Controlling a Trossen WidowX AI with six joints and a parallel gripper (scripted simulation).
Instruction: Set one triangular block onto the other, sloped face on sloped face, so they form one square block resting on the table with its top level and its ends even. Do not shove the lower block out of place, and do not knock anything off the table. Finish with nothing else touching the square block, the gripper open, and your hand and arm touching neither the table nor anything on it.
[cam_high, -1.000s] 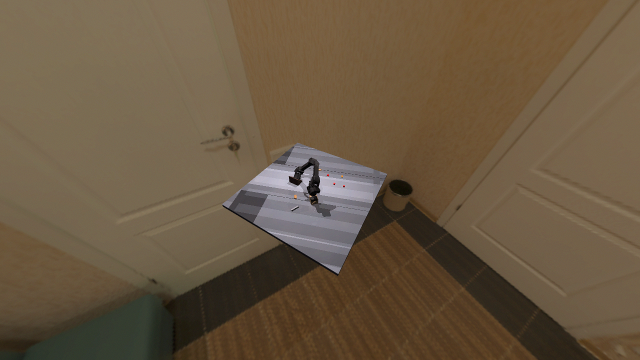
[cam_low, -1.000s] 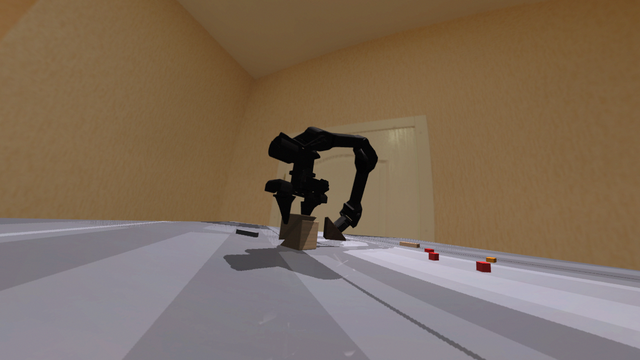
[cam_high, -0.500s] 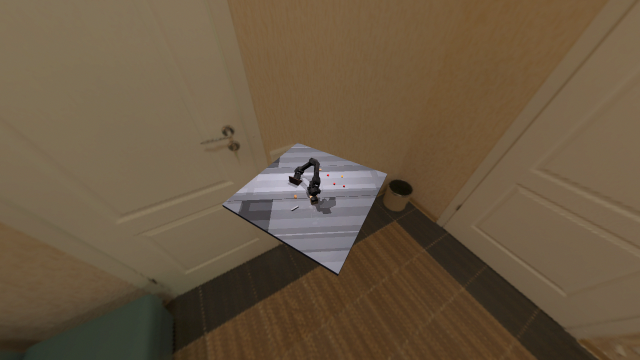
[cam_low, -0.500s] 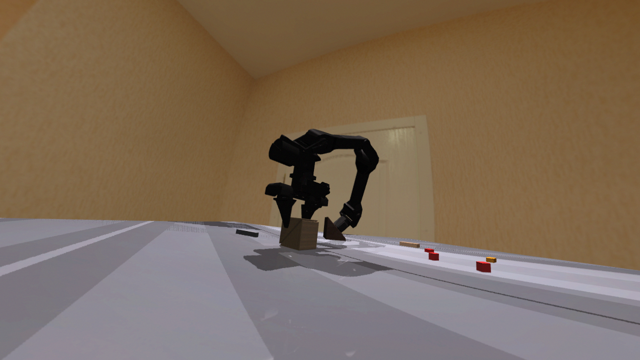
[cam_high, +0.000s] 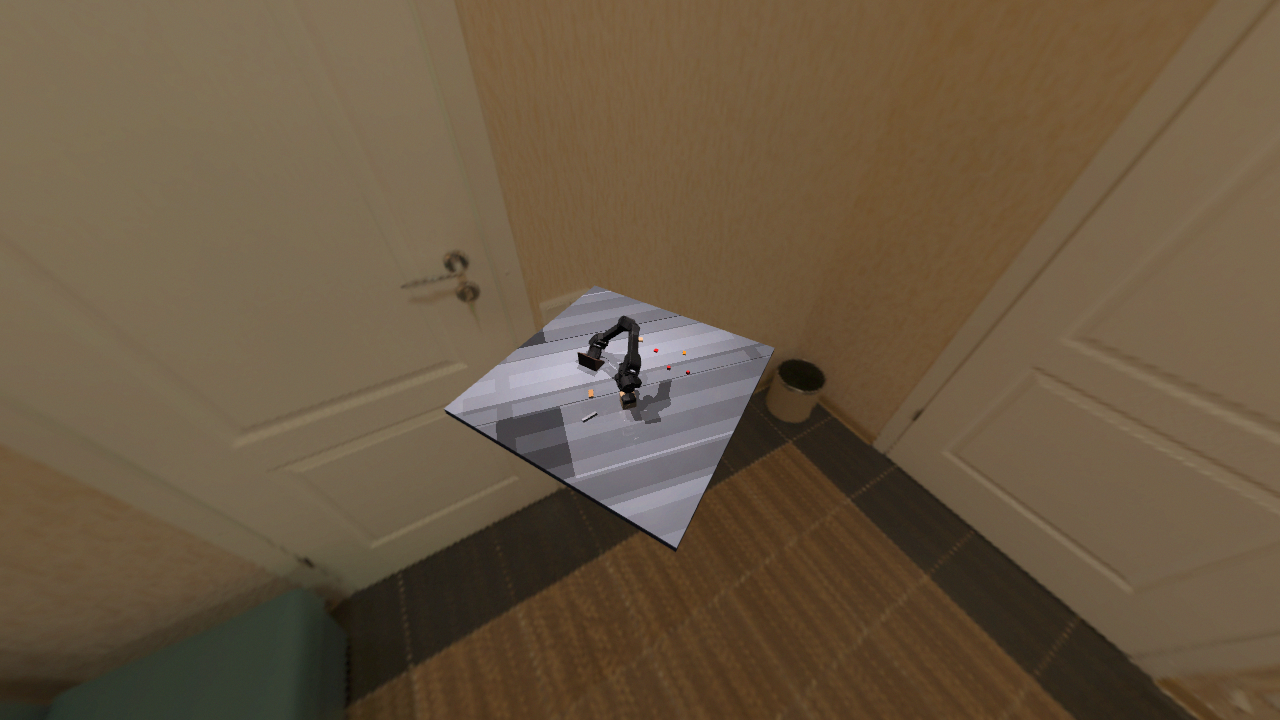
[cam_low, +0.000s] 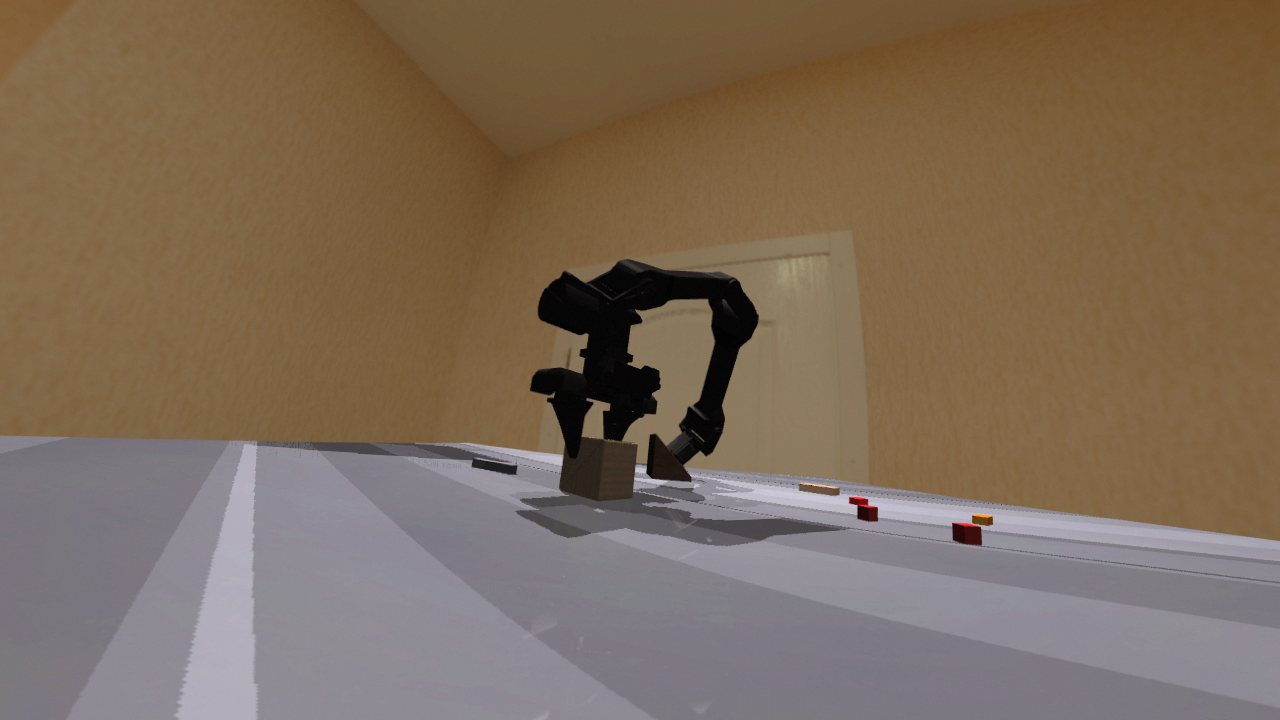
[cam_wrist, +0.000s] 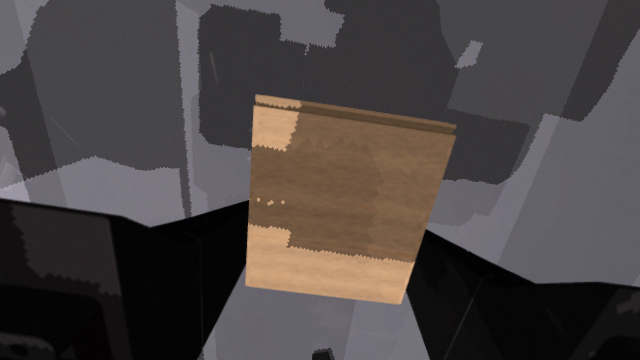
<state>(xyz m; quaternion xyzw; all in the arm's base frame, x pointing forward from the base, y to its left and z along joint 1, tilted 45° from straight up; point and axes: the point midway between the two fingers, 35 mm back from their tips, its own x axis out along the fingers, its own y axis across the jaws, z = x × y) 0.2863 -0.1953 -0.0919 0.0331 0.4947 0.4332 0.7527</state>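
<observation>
Now: gripper tip 1 cm below the block. Round my gripper tip: dark bar: 14 cm to the right, 13 cm behind, 4 cm below; flat tan bar: 48 cm to the left, 14 cm behind, 3 cm below; orange piece: 48 cm to the left, 16 cm ahead, 4 cm below.
</observation>
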